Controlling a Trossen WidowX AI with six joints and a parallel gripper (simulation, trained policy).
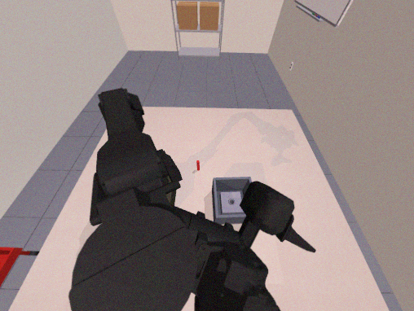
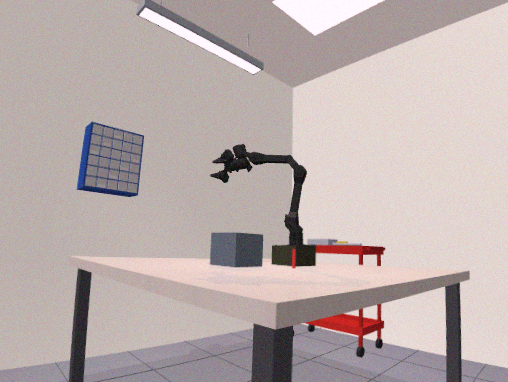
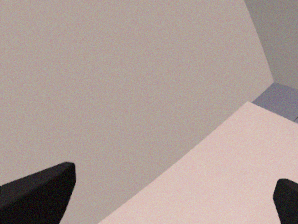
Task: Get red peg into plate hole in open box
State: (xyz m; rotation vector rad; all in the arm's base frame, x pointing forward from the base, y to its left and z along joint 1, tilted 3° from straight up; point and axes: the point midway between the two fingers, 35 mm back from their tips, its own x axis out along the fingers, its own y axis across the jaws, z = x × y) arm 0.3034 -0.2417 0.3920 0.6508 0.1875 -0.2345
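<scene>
My gripper tip is 420 mm above the red peg, 390 mm to the right of it and 210 mm past it. From my gripper tip the other things lie so: plate 420 mm below, 220 mm to the left, 30 mm behind.
</scene>
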